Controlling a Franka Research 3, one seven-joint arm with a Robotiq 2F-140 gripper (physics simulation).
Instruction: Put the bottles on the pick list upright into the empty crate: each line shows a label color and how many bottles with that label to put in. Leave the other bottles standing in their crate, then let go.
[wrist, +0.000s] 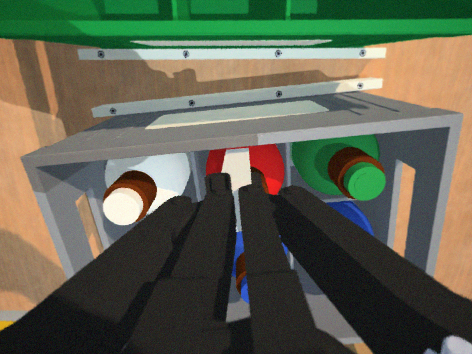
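Note:
A grey divided crate (150, 142) fills the middle of the wrist view. In its far row stand a white bottle (167, 172) with a white cap, a red bottle (273, 162) and a green bottle (310, 172) with a green cap. Nearer are a blue bottle (245, 292) and, at the right, another blue bottle (354, 216), both partly hidden by the fingers. My gripper (239, 167) is shut over the red bottle, with no bottle between its fingers. A pale flat piece (236, 165) shows at its fingertips. A green crate (200, 28) is partly in view at the top. The pick list does not show.
Two pale strips with screws (232, 53) (235, 99) lie between the crates on the wooden table (430, 75). A pale blank panel (240, 113) is on the grey crate's far wall. A yellow stripe (6, 327) shows at the lower left edge.

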